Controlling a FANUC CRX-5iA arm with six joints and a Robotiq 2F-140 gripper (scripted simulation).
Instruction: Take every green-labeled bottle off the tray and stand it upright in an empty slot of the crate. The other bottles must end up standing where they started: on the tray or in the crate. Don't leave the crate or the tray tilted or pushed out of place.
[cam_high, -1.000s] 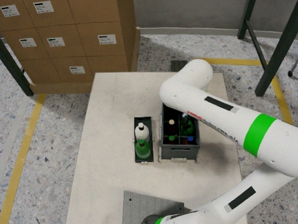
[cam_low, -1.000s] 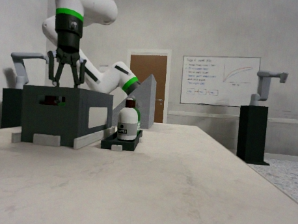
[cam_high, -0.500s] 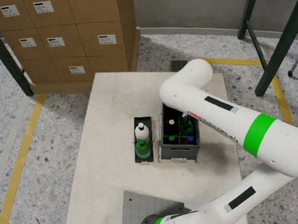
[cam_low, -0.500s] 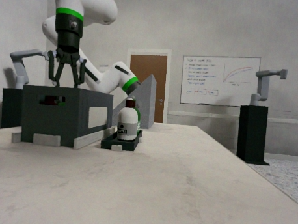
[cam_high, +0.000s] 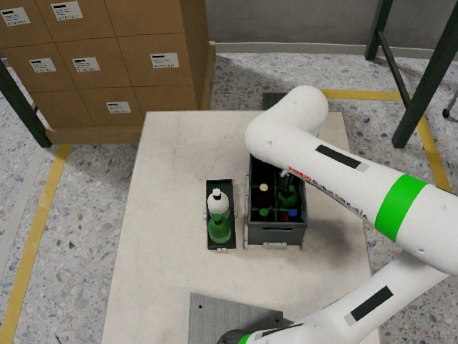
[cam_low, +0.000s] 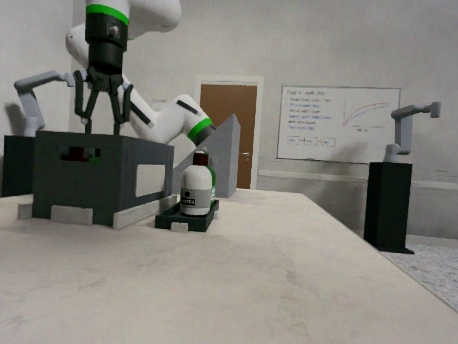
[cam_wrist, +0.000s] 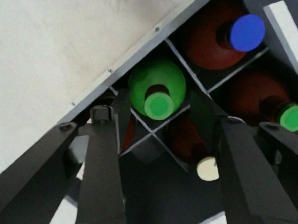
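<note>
Now: hand 40 mm to the right of the dark crate and 100 mm above it. Also, from my hand: white-labeled bottle: 10 mm ahead, 240 mm to the left, 100 mm below; then dark tray: 240 mm to the left, 170 mm below.
</note>
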